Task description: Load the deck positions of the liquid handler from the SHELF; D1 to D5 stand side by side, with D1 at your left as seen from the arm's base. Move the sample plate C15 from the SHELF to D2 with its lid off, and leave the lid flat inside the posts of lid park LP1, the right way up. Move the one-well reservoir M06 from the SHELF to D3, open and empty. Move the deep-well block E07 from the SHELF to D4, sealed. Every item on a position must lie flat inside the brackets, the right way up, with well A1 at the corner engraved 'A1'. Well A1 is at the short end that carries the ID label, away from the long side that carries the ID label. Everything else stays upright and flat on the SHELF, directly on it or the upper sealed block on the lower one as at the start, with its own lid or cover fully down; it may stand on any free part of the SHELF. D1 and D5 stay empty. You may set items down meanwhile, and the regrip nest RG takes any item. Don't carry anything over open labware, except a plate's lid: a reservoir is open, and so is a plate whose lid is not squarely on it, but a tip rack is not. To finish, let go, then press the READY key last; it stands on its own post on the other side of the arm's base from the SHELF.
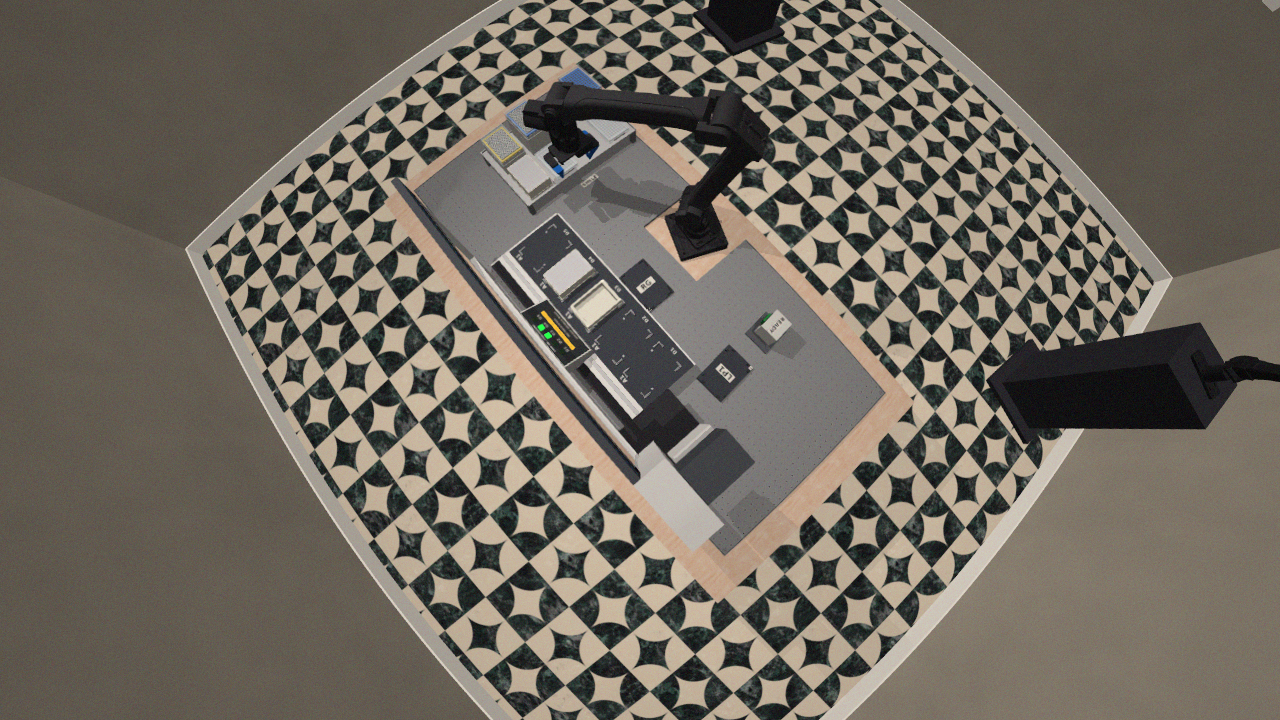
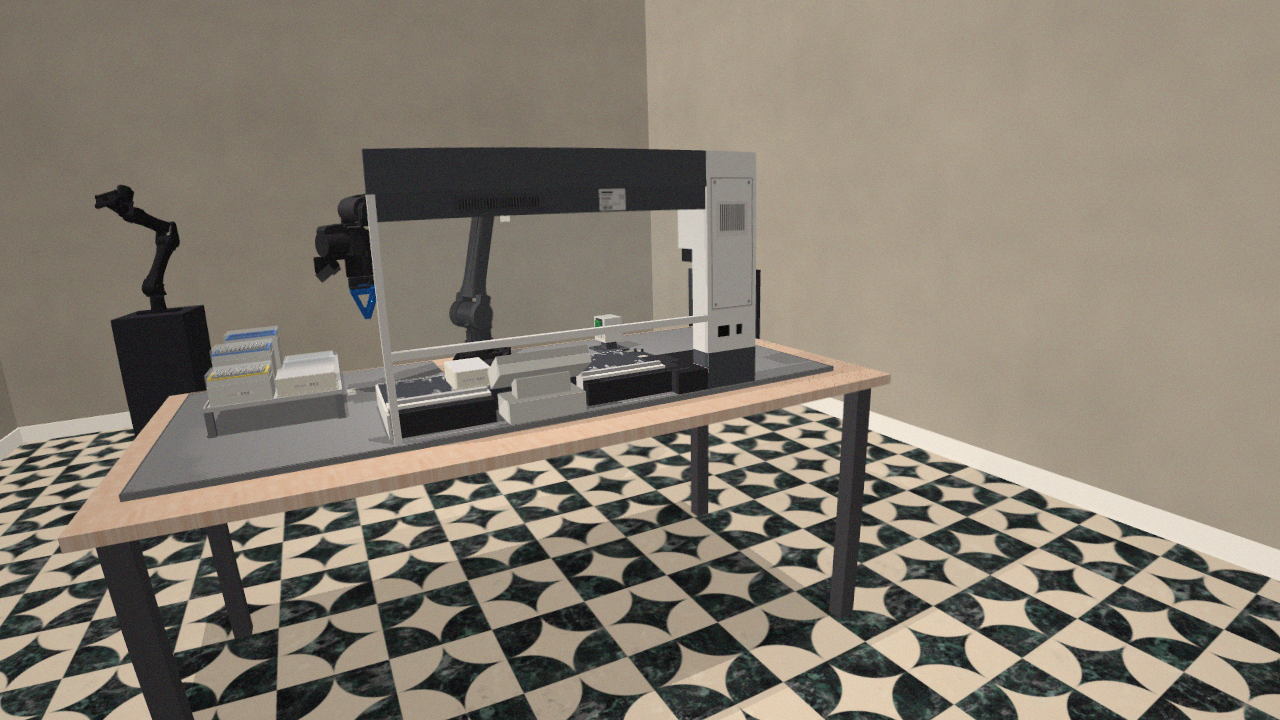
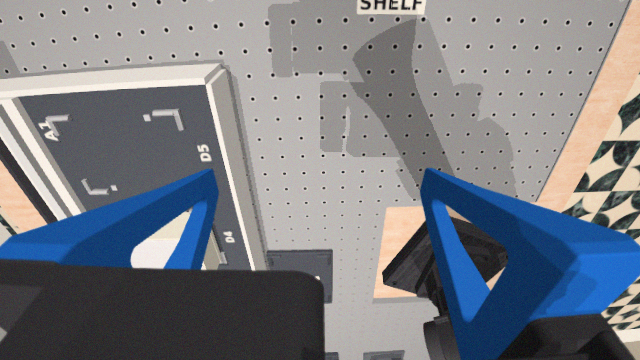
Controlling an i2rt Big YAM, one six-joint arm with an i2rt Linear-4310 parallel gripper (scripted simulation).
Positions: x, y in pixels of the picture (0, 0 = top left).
Labels:
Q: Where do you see a tower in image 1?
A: At 661, 485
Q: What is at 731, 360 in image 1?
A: A lid park LP1.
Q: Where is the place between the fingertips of my gripper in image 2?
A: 367, 316

